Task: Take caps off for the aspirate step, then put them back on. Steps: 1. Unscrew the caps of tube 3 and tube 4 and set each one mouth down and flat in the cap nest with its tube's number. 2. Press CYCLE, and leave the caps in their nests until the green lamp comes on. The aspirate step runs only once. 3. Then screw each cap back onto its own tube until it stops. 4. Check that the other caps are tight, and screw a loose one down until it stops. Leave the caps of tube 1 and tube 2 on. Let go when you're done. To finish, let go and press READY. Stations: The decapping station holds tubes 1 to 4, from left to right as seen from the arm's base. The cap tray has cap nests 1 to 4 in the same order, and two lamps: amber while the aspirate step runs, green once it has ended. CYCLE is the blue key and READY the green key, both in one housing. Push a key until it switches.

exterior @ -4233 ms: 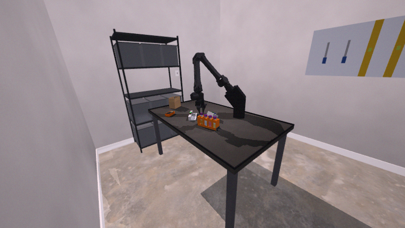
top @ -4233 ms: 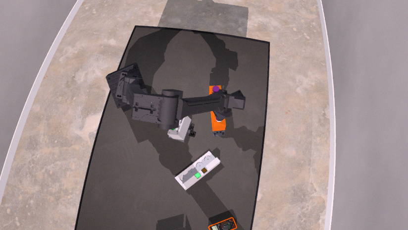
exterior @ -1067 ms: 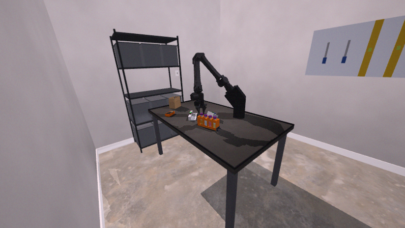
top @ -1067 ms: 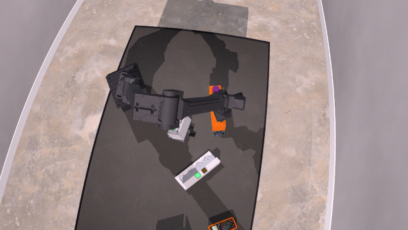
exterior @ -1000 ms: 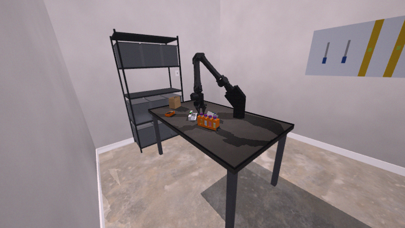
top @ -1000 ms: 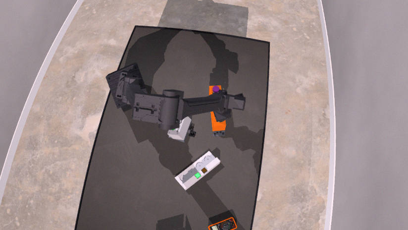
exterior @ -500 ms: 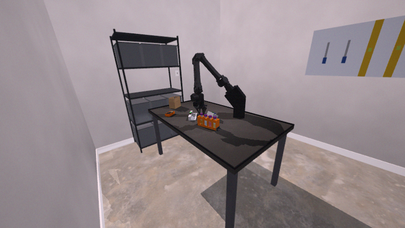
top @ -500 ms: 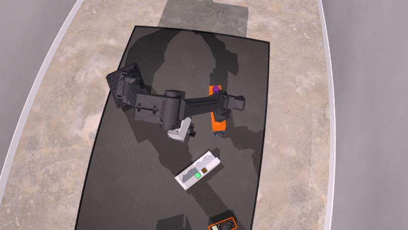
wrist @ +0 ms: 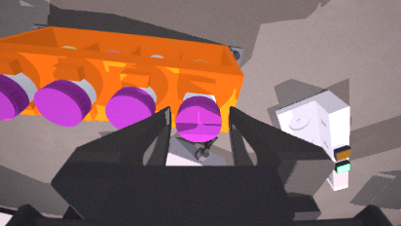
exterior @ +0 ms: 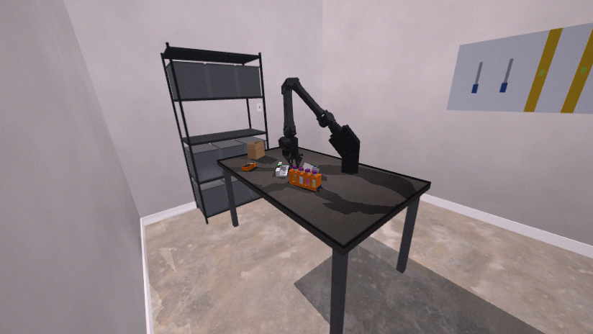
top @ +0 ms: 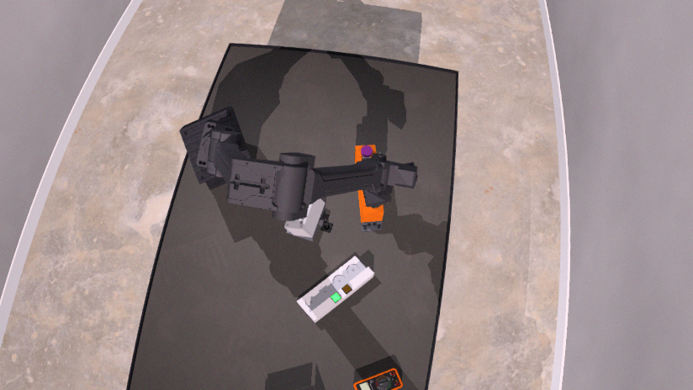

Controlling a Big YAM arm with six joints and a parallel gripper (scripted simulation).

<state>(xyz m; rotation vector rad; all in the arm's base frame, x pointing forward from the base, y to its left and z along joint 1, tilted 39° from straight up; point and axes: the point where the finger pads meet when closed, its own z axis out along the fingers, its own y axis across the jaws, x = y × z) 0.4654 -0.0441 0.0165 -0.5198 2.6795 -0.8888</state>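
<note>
Now: hand right at the cap. From my hand the other things lie so: green key (22 cm behind, 5 cm to the right, 5 cm below); then blue key (21 cm behind, 5 cm below); then key housing (20 cm behind, 3 cm to the right, 7 cm below).
</note>
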